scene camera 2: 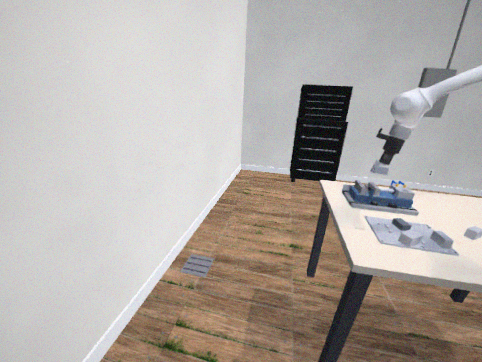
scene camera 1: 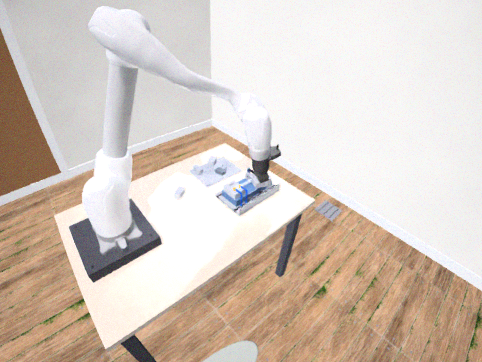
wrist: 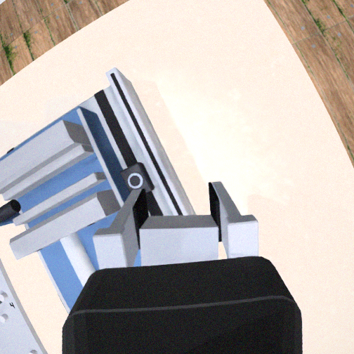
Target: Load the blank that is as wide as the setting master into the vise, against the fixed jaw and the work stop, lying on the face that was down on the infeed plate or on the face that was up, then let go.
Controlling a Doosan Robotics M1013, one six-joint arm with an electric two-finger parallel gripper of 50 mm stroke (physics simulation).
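Places are measured from the arm's base along level axes (x ahead, y left, z up), in metres.
Where they show: gripper, fingertip midpoint: [scene camera 2: 372, 172] [scene camera 1: 266, 183]; arm's base at its link origin: [scene camera 1: 117, 231].
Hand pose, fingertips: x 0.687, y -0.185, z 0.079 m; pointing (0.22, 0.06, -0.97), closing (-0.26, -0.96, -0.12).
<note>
Things, the pixels of their top centre, and the offset from my fingertips. Level surfaces: height alone.
- light grey block at its top centre: [scene camera 1: 260, 178] [scene camera 2: 382, 166] dx -0.036, dy +0.009, dz +0.040 m
- vise at its top centre: [scene camera 1: 249, 179] [scene camera 2: 381, 185] dx -0.022, dy +0.105, dz -0.032 m
- dark block at its top centre: [scene camera 2: 402, 221] [scene camera 1: 220, 169] dx -0.047, dy +0.336, dz -0.098 m
- loose light block at its top centre: [scene camera 1: 179, 190] [scene camera 2: 476, 229] dx -0.329, dy +0.299, dz -0.095 m
- table at its surface level: dz -0.131 m
- grey rail at its top centre: [scene camera 1: 260, 195] dx -0.014, dy +0.017, dz -0.081 m
My gripper [scene camera 1: 262, 179] [scene camera 2: 382, 164] [wrist: 178, 202] is shut on a light grey block [scene camera 2: 379, 168] [wrist: 179, 242], one finger on each side. In scene camera 2 the block hangs above the vise [scene camera 1: 231, 200] [scene camera 2: 385, 196] [wrist: 62, 175], apart from it. The vise has a blue body and grey jaws with a gap between them. In the wrist view the held block is to the right of the jaws. The grey infeed plate [scene camera 1: 230, 173] [scene camera 2: 382, 237] [wrist: 17, 327] carries a dark block [scene camera 1: 220, 171] [scene camera 2: 401, 223] and light blocks [scene camera 2: 410, 238] [scene camera 2: 442, 239]. The held block's underside is hidden.
A loose light block [scene camera 1: 179, 192] [scene camera 2: 473, 232] lies on the table [scene camera 1: 190, 250] [scene camera 2: 420, 274] beside the plate. A grey rail [scene camera 1: 260, 199] [wrist: 150, 142] runs along the vise, with a dark ringed piece [wrist: 135, 180] near it. A black cabinet [scene camera 2: 320, 132] stands by the back wall.
</note>
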